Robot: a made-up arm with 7 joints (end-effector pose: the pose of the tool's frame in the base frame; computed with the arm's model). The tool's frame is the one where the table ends. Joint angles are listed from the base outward.
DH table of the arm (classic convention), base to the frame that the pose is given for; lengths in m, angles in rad. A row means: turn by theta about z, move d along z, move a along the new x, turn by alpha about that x. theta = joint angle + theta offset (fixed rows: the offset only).
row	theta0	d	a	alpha
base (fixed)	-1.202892	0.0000	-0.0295	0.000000
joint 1	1.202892	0.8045	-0.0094	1.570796
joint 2	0.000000	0.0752	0.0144	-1.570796
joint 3	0.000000	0.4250	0.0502	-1.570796
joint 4	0.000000	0.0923	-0.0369	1.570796
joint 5	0.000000	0.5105	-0.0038	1.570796
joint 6	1.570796	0.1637	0.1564	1.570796
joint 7	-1.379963	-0.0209	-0.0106	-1.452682
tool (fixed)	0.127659	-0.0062	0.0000	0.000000
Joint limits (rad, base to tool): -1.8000..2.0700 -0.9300..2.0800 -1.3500..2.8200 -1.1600..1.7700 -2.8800..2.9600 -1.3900..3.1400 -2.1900..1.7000
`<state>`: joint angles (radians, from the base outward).
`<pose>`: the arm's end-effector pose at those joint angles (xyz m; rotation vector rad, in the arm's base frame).
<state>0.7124 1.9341 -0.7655 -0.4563 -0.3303 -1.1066 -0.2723</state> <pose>-0.6354 -0.5412 0.2695 0.5029 -1.7347 1.7092</pose>
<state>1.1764 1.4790 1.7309 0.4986 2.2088 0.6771 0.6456</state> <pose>-0.7149 -0.6575 0.7225 0.2008 -1.9047 -0.4272</pose>
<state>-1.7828 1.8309 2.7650 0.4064 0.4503 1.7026 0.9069</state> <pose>0.2552 0.8430 0.4967 1.5598 0.3360 2.2125</pose>
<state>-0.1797 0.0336 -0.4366 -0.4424 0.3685 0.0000 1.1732</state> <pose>-0.2809 0.0396 1.8123 0.4908 -1.2586 1.6157</pose>
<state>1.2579 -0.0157 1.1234 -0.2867 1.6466 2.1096 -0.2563</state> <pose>0.0246 0.0846 1.6674 -1.7309 0.9798 -0.1521</pose>
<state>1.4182 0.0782 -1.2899 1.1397 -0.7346 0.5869 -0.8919</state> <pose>0.5692 0.0529 1.7198 -0.2730 1.4635 1.1677</pose>
